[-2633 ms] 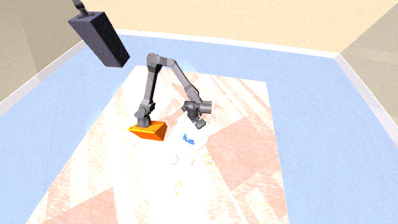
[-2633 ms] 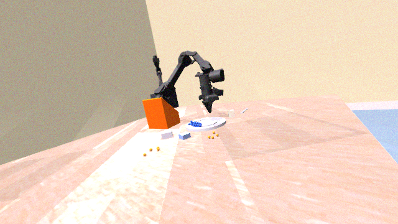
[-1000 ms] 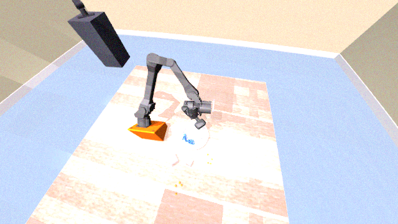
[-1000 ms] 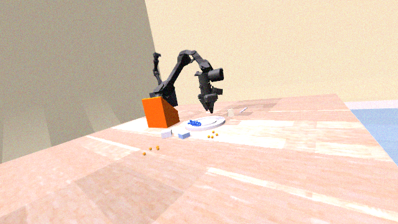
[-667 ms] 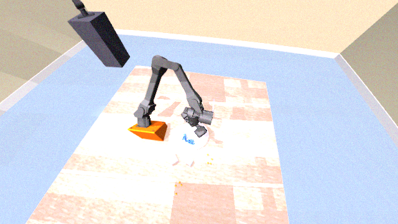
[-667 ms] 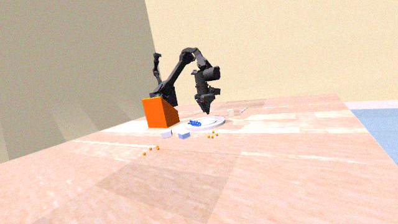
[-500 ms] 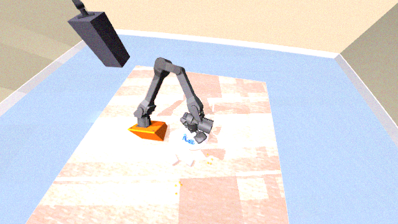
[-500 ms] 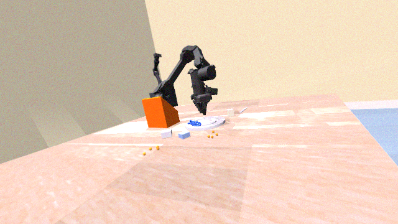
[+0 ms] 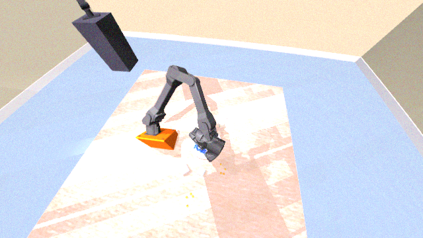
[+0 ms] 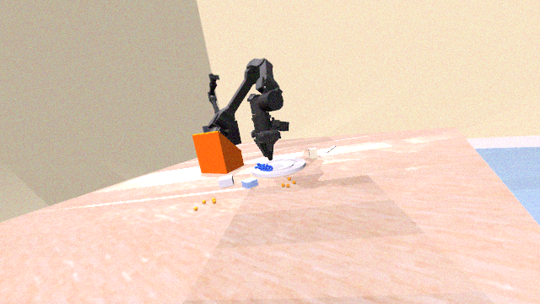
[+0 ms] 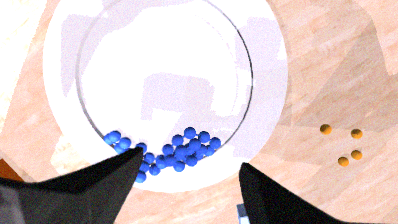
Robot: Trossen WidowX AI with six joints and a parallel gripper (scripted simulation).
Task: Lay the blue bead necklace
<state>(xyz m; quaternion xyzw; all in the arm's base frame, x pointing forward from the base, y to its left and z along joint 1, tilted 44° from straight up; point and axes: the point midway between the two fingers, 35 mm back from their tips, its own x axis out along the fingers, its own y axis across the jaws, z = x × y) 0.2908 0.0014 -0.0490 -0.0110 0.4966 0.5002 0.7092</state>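
Now: gripper tip 5 cm to the right of the round white bead board and 4 cm above it. Also, from my gripper tip: white block: 10 cm behind, 12 cm to the right, 4 cm below; light blue cube: 12 cm to the right, 4 cm below; beige cube: 9 cm ahead, 19 cm to the left, 3 cm below.
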